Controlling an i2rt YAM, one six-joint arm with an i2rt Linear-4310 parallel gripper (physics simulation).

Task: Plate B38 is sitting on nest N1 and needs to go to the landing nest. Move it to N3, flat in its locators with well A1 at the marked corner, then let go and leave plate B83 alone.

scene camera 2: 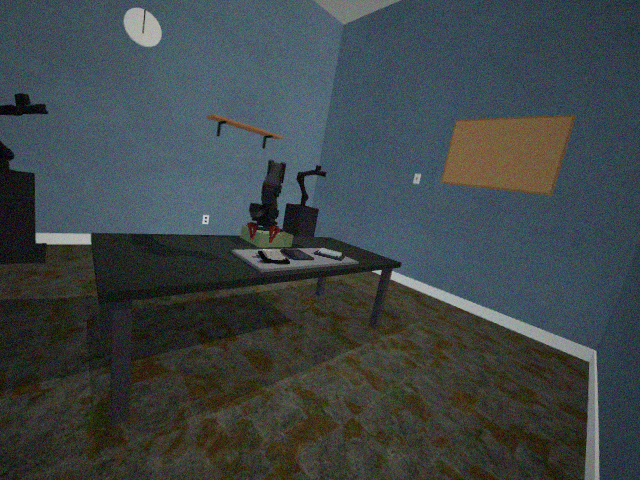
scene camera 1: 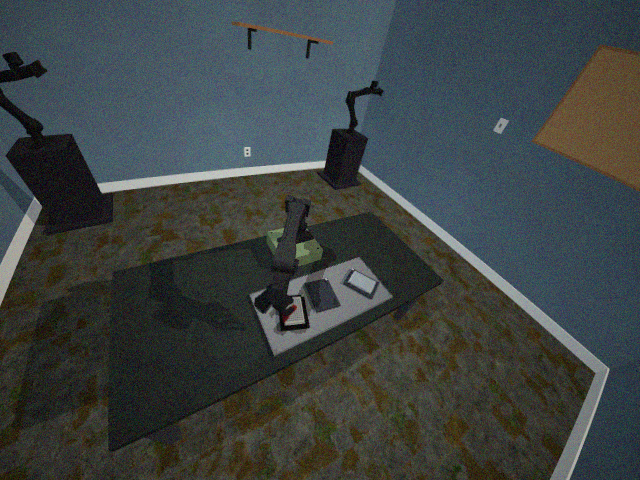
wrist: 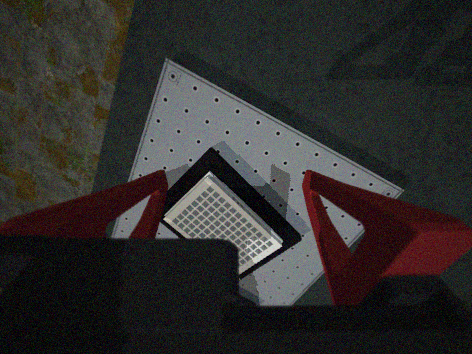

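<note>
A cream well plate [scene camera 1: 300, 316] [scene camera 2: 273, 254] [wrist: 225, 220] sits in a black nest [scene camera 1: 294, 327] [wrist: 252, 192] at the left of the grey board. A dark, empty nest [scene camera 1: 322, 295] [scene camera 2: 297, 254] is in the middle. A pale plate [scene camera 1: 361, 281] [scene camera 2: 329, 252] sits in a dark nest [scene camera 1: 369, 296] at the right. Plate labels, nest marks and the A1 corner are not readable. My gripper [scene camera 1: 285, 315] [scene camera 2: 262, 239] [wrist: 235, 177] is open and empty above the cream plate, its fingers turned at an angle to the plate's sides. The wrist housing hides the plate's near corner in the wrist view.
The perforated grey board [scene camera 1: 336, 315] [scene camera 2: 310, 264] [wrist: 200, 110] lies on the dark table [scene camera 1: 206, 361] [scene camera 2: 170, 273]. A green block [scene camera 1: 310, 253] [scene camera 2: 281, 239] stands behind the board, around the arm's base. Two other arms stand on black pedestals [scene camera 1: 56, 180] [scene camera 1: 345, 155] away from the table.
</note>
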